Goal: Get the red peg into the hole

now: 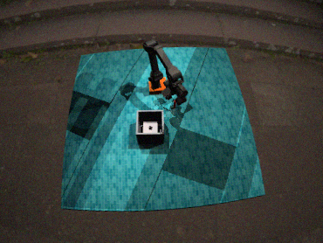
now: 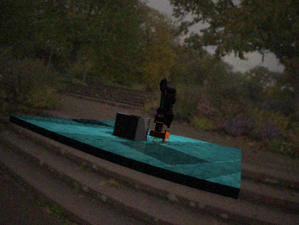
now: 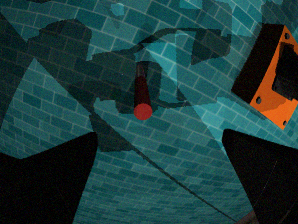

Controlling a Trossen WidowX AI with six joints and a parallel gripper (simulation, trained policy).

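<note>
My gripper tip is now 6 cm above the red peg, 1 cm to the left of it and 1 cm short of it. Also, from my gripper tip: grey plate (20 cm to the right, 16 cm ahead, 6 cm below).
</note>
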